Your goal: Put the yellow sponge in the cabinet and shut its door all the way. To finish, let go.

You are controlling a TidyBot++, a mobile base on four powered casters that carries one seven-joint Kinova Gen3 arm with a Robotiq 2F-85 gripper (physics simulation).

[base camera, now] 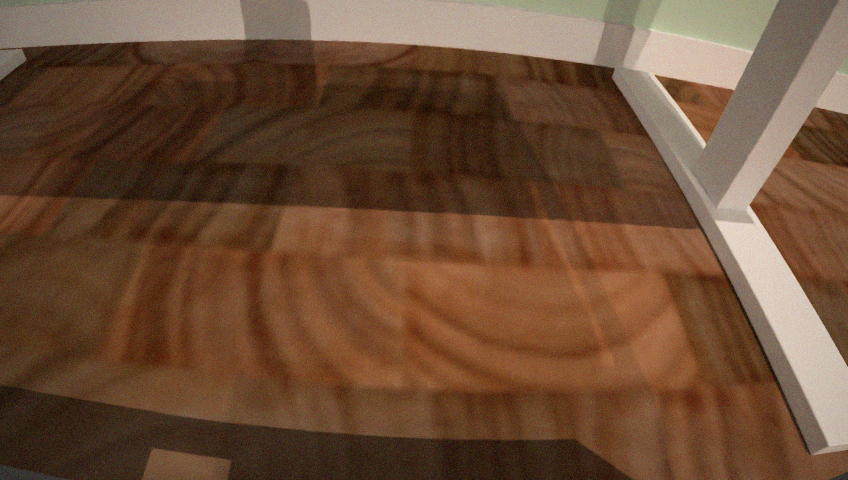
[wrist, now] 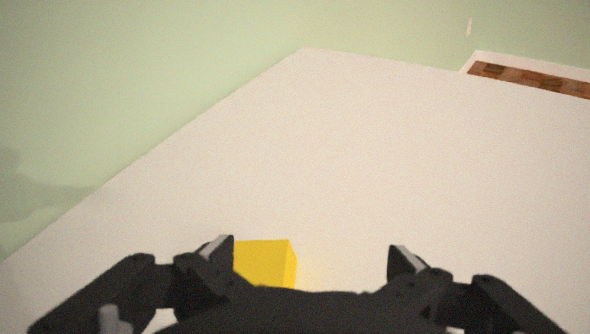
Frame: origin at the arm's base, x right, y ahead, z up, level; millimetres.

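Seen in the pictures: gripper, fingertip midpoint: (wrist: 310,257).
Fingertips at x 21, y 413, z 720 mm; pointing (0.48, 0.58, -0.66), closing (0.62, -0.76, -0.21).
A point is followed by its place in that frame.
The yellow sponge (wrist: 264,261) {x 24, y 509, z 598 mm} rests on a white table top (wrist: 380,150) {x 271, y 524, z 553 mm} in the wrist view, low in the picture. Its near end is hidden behind the gripper's body. My gripper (wrist: 310,257) {x 21, y 413, z 720 mm} is open, with its fingers wide apart and nothing held. The sponge shows nearer to the left finger, which overlaps its left edge in the view; I cannot tell whether they touch. The cabinet and its door do not show in either view.
In the base camera view a white upright leg (base camera: 767,107) {x 391, y 528, z -228 mm} stands on a white floor bar (base camera: 773,309) at the right. A white baseboard (base camera: 416,23) {x -6, y 950, z -353 mm} runs along the green wall. The green wall (wrist: 100,75) {x 51, y 964, z 722 mm} borders the table at the left.
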